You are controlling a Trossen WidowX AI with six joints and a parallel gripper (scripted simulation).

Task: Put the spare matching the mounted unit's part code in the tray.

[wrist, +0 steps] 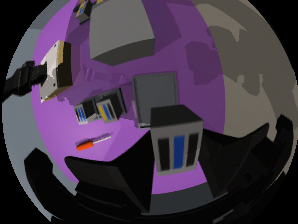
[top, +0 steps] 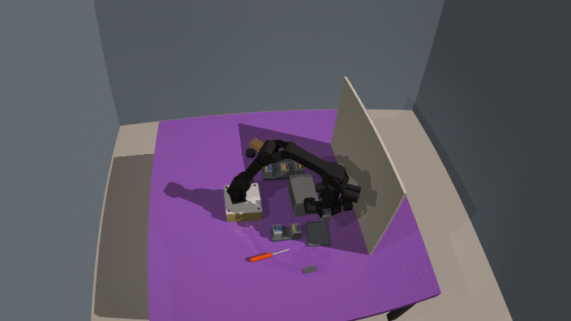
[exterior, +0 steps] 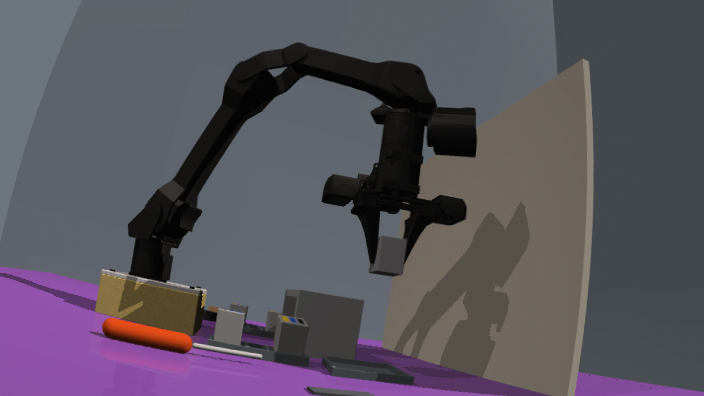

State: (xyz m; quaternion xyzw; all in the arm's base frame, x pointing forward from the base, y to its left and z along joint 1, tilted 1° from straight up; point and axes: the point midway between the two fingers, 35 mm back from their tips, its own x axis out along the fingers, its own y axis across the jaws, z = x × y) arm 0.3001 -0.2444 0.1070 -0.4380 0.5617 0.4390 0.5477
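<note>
The dark grey tray lies 10 mm behind my gripper tip and 140 mm below it. Round my gripper tip: holder 140 mm behind, 40 mm to the left, 140 mm below; then grey spare block 20 mm above; then grey box 10 mm behind, 200 mm to the left, 90 mm below.
</note>
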